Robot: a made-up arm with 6 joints. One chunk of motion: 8 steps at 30 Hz.
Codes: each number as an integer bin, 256 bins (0 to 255) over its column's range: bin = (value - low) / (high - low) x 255, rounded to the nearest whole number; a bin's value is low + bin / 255 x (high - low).
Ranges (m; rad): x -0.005..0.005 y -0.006..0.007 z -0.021..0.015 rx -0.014..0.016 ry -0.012..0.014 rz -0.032..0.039
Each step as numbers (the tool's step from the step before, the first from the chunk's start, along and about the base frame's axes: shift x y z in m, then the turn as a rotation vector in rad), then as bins.
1 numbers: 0.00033 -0.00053 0.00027 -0.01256 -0.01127 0.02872
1 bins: 136 107 151 12 7 218
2 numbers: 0.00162 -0.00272 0.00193 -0.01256 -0.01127 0.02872
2 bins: 169 64 162 12 7 218
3 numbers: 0.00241 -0.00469 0.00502 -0.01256 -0.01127 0.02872
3 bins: 189 26 184 12 7 218
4 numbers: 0.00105 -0.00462 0.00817 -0.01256 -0.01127 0.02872
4 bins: 154 27 207 12 7 218
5 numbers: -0.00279 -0.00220 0.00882 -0.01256 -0.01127 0.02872
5 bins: 56 75 211 12 7 218
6 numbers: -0.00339 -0.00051 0.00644 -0.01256 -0.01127 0.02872
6 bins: 41 108 194 12 7 218
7 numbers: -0.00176 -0.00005 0.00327 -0.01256 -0.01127 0.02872
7 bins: 83 117 172 12 7 218
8 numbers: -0.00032 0.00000 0.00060 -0.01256 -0.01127 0.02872
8 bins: 119 118 153 12 7 218
